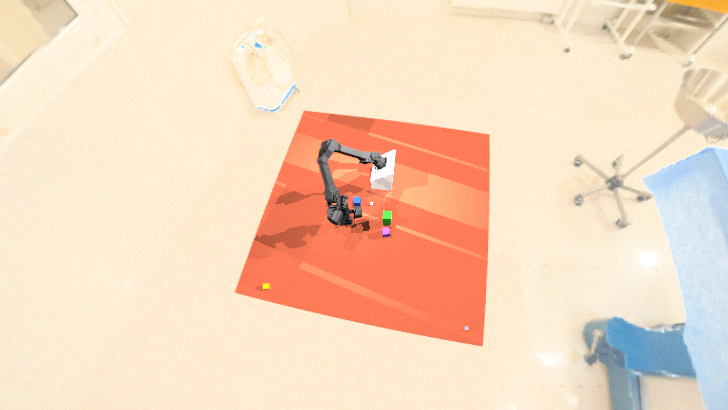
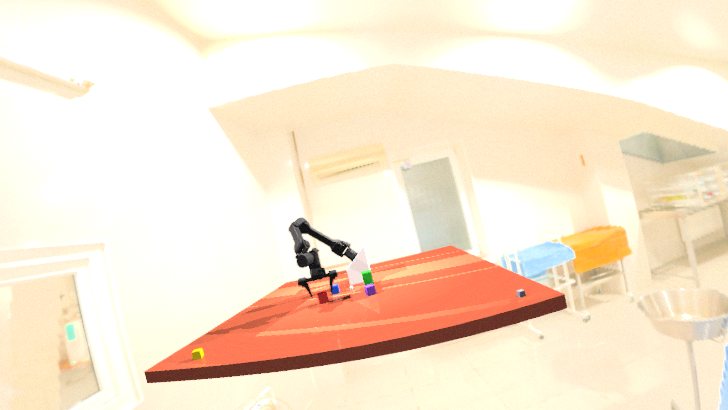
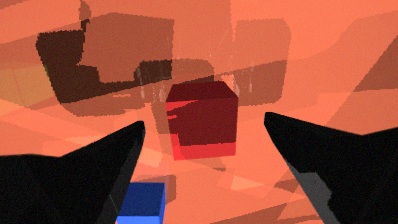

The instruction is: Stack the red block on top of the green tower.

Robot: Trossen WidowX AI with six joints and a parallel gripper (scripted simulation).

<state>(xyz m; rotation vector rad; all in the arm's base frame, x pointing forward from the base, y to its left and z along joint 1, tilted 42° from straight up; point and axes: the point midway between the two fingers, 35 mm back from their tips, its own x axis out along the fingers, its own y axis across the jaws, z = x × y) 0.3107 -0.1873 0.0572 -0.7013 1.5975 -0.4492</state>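
Right now my gripper tip is 1 cm above the red block. Also, from my gripper tip: blue block (12 cm behind, 5 cm to the left, 1 cm below); purple block (5 cm ahead, 23 cm to the left, 1 cm below); yellow block (41 cm ahead, 38 cm to the right, 2 cm below).
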